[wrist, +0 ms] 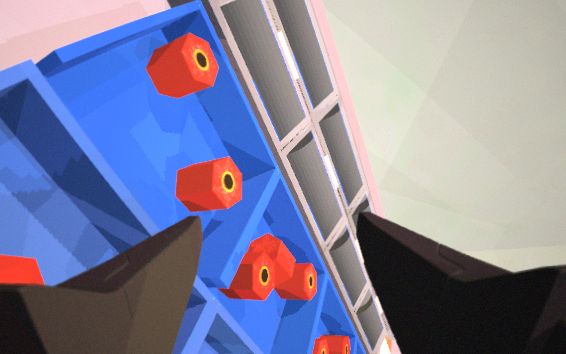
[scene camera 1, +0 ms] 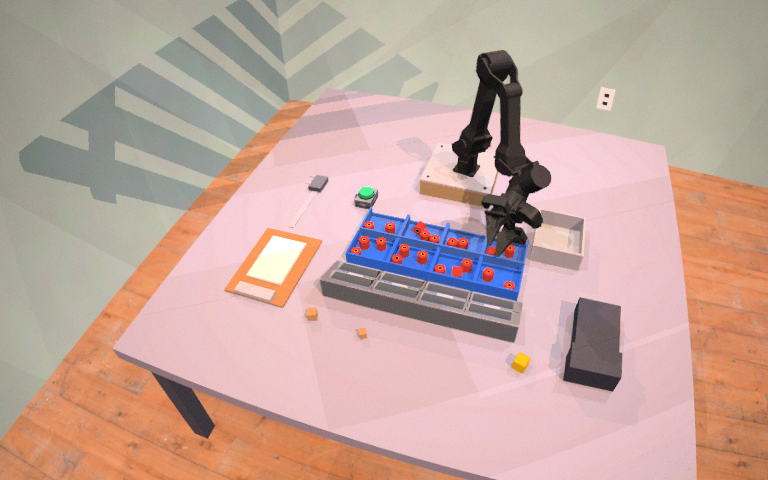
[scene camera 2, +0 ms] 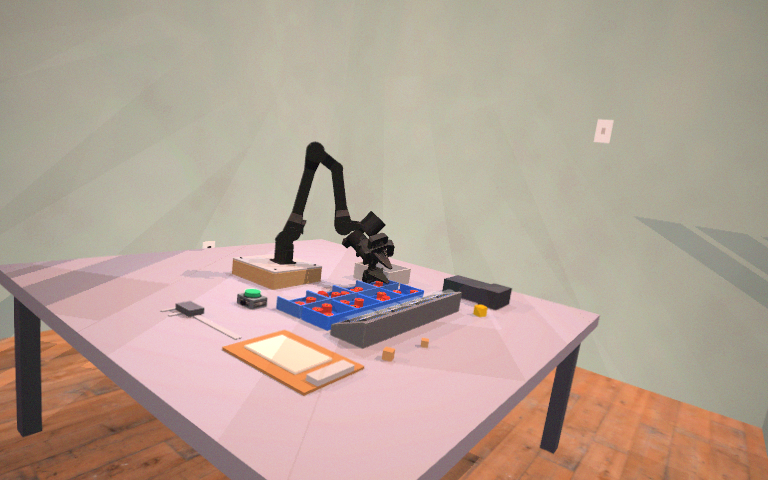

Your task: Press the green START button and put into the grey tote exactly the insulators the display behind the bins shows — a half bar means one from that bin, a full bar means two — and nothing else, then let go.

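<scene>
My gripper (scene camera 1: pixel 494 246) (scene camera 2: pixel 388 273) (wrist: pixel 280 225) is open and empty, low over the right end of the blue bins (scene camera 1: pixel 396 270) (scene camera 2: pixel 317 321). One red insulator (scene camera 1: pixel 491 250) is close by the fingertips, partly hidden; another insulator (scene camera 1: pixel 509 250) stands in the same back-row bin. In the wrist view, two insulators (wrist: pixel 182 65) (wrist: pixel 209 183) stand in one bin beyond the left finger. The grey tote (scene camera 1: pixel 557 260) (scene camera 2: pixel 403 275) is right of the bins; its visible floor is bare. The green START button (scene camera 1: pixel 366 193) (scene camera 2: pixel 252 292) is at the left. The display (scene camera 1: pixel 419 308) (scene camera 2: pixel 413 322) shows white strips, lengths unclear.
A dark box (scene camera 1: pixel 594 339) (scene camera 2: pixel 475 291) and a yellow cube (scene camera 1: pixel 521 362) (scene camera 2: pixel 480 310) lie right of the display. Two orange cubes (scene camera 1: pixel 312 314) (scene camera 1: pixel 362 333) lie in front of it. A clipboard (scene camera 1: pixel 311 249) (scene camera 2: pixel 232 348) and a charger (scene camera 1: pixel 318 183) (scene camera 2: pixel 189 308) lie left of the bins.
</scene>
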